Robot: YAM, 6 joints.
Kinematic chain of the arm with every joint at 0, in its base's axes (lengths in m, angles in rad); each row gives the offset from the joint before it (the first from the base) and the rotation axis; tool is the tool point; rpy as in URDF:
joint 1: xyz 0 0 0.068 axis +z
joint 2: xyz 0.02 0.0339 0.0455 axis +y
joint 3: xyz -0.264 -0.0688 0 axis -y
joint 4: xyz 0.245 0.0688 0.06 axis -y
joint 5: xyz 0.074 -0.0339 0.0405 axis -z
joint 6: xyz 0.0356 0 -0.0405 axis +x
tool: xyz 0 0 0 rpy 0 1.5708 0
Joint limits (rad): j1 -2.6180..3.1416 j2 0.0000..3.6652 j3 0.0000..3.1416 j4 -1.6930..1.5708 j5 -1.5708..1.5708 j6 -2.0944..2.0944
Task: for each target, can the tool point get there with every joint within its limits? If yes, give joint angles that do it. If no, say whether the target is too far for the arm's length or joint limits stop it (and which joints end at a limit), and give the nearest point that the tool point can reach.
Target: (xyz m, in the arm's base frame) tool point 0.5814 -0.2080 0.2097
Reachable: yes | joints -0.3896 2.8559 2.5933 0.5549 -0.9245 1.0393
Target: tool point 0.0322 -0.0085 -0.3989
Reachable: no: joint limits stop it (at a limit: joint 2) | nearest point 0.0681 -0.0180 -0.3334 | short by 0.075 m
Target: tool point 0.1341 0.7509 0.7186
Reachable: no: too far | nearest point 0.0888 0.4973 0.5088 | short by 0.332 m
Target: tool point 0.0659 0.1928 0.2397
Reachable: yes | joints 1.0718 1.1527 0.7462 -0.6724 -1.3114 0.2783
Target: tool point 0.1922 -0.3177 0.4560
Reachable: yes | joints -1.0115 1.6149 1.4298 0.8217 0.1582 -0.5251
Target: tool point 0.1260 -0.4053 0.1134
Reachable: yes | joints -1.1960 2.2510 1.5379 -0.7181 1.0611 -1.4966
